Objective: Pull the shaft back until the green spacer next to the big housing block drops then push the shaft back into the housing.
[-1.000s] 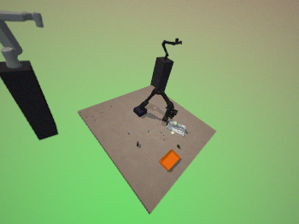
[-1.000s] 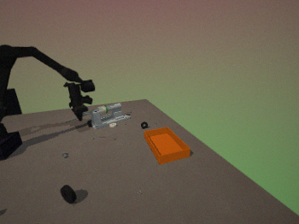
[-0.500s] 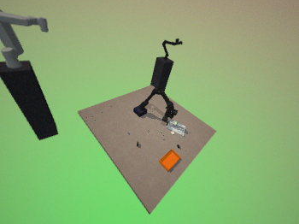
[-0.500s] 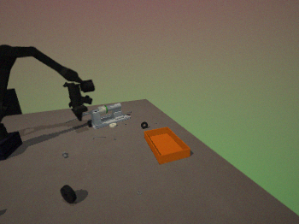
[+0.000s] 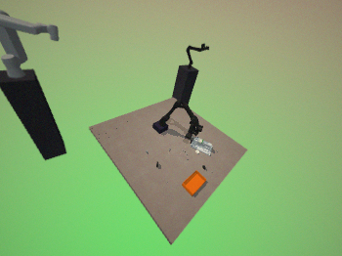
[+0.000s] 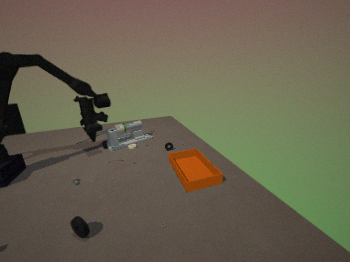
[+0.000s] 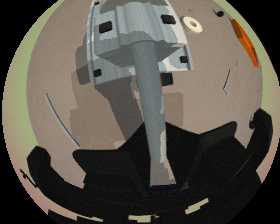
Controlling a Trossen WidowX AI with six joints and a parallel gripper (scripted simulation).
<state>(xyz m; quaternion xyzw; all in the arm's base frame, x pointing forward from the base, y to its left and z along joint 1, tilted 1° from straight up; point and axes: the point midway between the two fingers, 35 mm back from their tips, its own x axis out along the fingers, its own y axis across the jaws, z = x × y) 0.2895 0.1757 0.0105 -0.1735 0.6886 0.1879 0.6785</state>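
Right now the grey shaft is 6 cm ahead of my gripper tip, 3 cm to the left of it and 3 cm above it. From my gripper tip the other things lie so: pale spacer (18 cm ahead, 2 cm to the right, 4 cm below); then black wheel (11 cm ahead, 49 cm to the right, 2 cm below); then green spacer (14 cm ahead, 8 cm to the left, 3 cm above).
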